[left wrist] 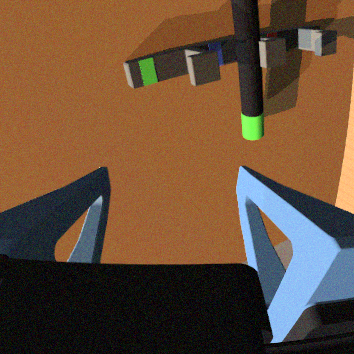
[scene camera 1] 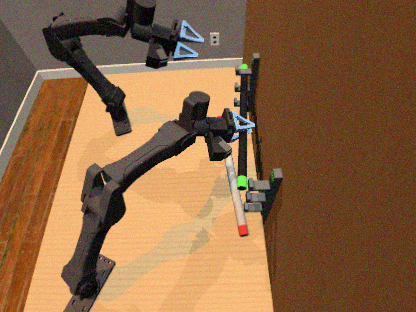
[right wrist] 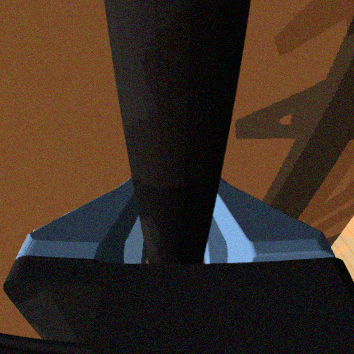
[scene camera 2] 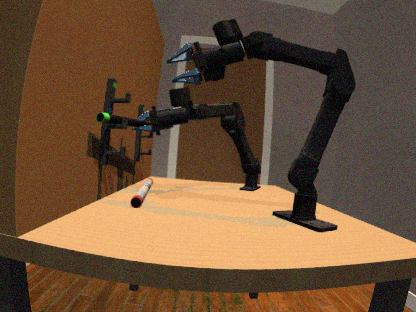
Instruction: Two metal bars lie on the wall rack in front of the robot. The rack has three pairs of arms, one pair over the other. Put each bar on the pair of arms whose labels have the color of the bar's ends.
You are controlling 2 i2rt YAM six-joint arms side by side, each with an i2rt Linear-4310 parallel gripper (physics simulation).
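Seen in the pictures: left gripper, between the fingertips: (left wrist: pixel 173 177) (scene camera 1: pixel 200 48) (scene camera 2: pixel 169 71); right gripper, between the fingertips: (scene camera 1: pixel 253 127); left arm's base, origin of its link: (scene camera 1: pixel 120 117) (scene camera 2: pixel 302 221); right arm's base, origin of its link: (scene camera 1: pixel 90 287) (scene camera 2: pixel 250 188).
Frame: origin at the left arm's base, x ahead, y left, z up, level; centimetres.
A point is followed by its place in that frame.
A black bar with green ends (scene camera 1: pixel 242 160) {z 26.6, x 32.6, y -53.9 cm} (left wrist: pixel 249 65) {z 23.9, x 46.2, y -23.2 cm} (right wrist: pixel 175 100) {z 25.3, x 34.3, y -47.7 cm} is in my right gripper (scene camera 1: pixel 243 130) (scene camera 2: pixel 140 123) (right wrist: pixel 174 177) {z 23.7, x 41.3, y -43.0 cm}, which is shut on it. In scene camera 2 its green end (scene camera 2: pixel 103 117) {z 22.6, x 50.1, y -15.2 cm} is in front of the nearer rack post, below the top arm. In the left wrist view it crosses that post between the top and middle arms; contact with an arm is unclear. A white bar with red ends (scene camera 1: pixel 236 195) {z 3.0, x 32.1, y -53.7 cm} (scene camera 2: pixel 144 191) {z 2.6, x 36.1, y -31.2 cm} lies on the table. My left gripper (scene camera 1: pixel 200 47) {z 37.4, x 34.1, y -18.2 cm} (scene camera 2: pixel 171 71) {z 37.4, x 34.1, y -18.2 cm} (left wrist: pixel 173 177) {z 37.4, x 34.1, y -18.2 cm} is open and empty, off the rack.
The wall rack (scene camera 1: pixel 276 187) (scene camera 2: pixel 109 92) {z 30.9, x 49.8, y -24.4 cm} (left wrist: pixel 172 69) {z 31.0, x 48.7, y -24.9 cm} has two upright posts with short arms. The left wrist view shows a green label (left wrist: pixel 148 71) {z 33.4, x 48.6, y -25.3 cm}, a blue label (left wrist: pixel 216 54) {z 28.7, x 43.3, y -24.5 cm} and part of a red one (left wrist: pixel 271 35) {z 18.5, x 48.3, y -26.2 cm}. The table (scene camera 1: pixel 165 210) {z 0.0, x 7.3, y -48.7 cm} (scene camera 2: pixel 210 250) {z 0.0, x 30.9, y 12.2 cm} stands below.
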